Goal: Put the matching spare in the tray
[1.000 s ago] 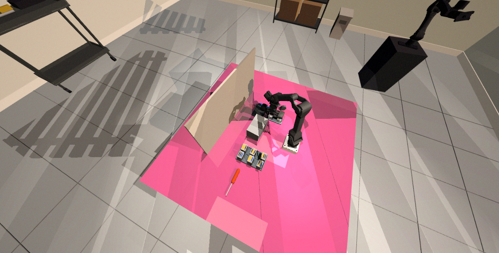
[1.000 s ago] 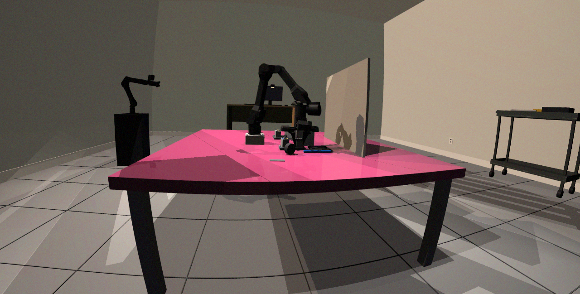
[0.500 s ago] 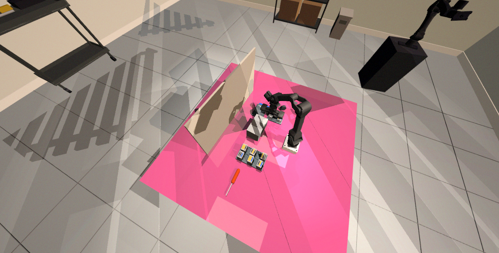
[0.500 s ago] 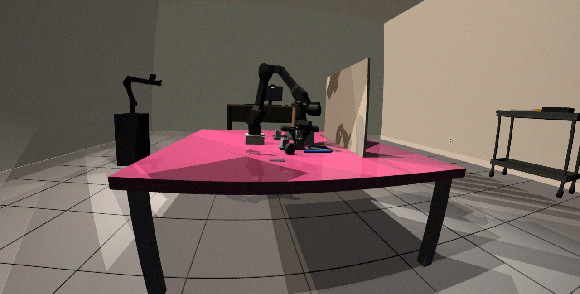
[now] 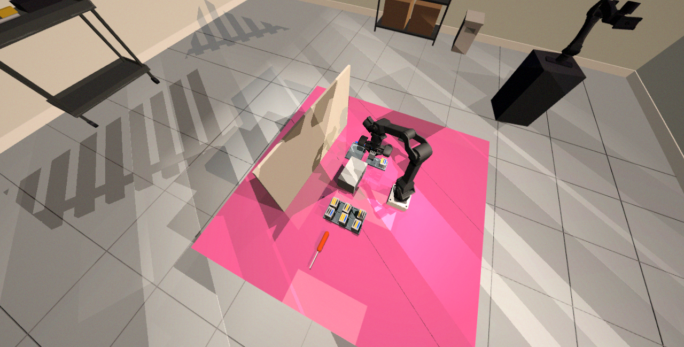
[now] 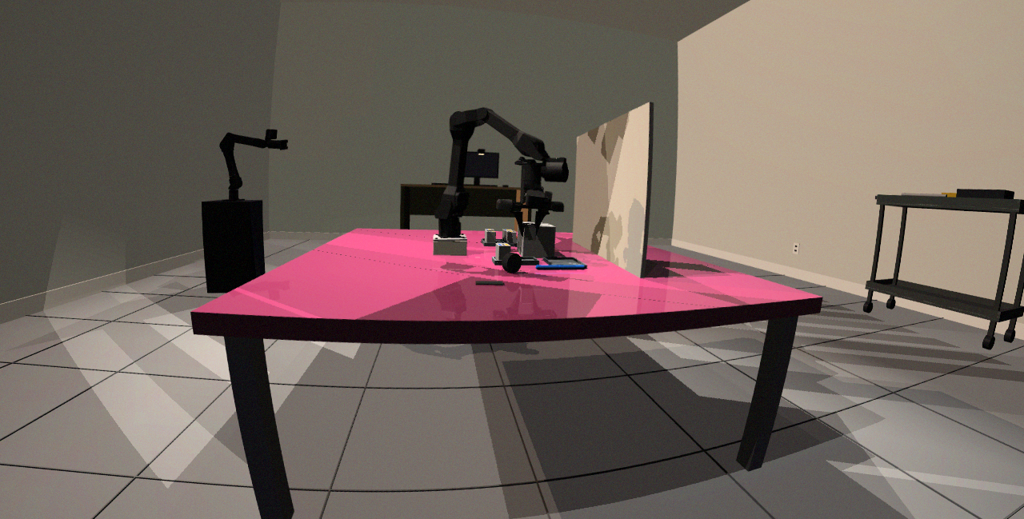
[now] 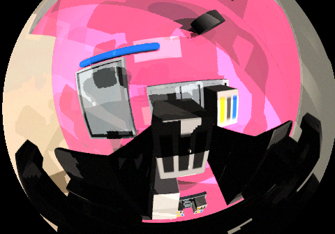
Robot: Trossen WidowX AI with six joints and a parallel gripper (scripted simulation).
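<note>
My gripper tip is now 100 mm short of the grey tray, 80 mm above it and 40 mm to the left of it. The rest, counted from my gripper tip: black round object (110 mm to the right, 90 mm behind, 50 mm below); spare (20 mm above); grey box (150 mm to the left, 90 mm ahead, 30 mm below).
</note>
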